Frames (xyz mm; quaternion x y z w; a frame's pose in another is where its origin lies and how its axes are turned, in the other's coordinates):
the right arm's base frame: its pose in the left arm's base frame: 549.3 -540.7 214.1 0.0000 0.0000 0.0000 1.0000
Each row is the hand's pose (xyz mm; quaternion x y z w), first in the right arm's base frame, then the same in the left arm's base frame.
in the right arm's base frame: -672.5 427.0 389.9 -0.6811 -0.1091 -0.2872 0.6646
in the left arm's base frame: -123.2 -113.7 604.0 -0.6811 -0.1091 -0.2872 0.6646
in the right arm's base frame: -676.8 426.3 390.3 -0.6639 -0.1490 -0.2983 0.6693
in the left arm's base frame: -127.5 -114.4 604.4 -0.6639 -0.1490 -0.2983 0.6693
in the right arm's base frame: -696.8 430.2 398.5 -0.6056 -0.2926 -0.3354 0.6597
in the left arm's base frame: -147.5 -110.5 612.6 -0.6056 -0.2926 -0.3354 0.6597
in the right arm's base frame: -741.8 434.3 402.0 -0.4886 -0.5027 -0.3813 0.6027
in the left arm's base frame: -192.5 -106.4 616.1 -0.4886 -0.5027 -0.3813 0.6027
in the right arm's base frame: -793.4 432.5 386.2 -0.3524 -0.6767 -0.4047 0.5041
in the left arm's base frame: -244.1 -108.2 600.3 -0.3524 -0.6767 -0.4047 0.5041
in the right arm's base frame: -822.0 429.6 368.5 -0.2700 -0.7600 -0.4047 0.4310
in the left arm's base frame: -272.7 -111.1 582.6 -0.2700 -0.7600 -0.4047 0.4310
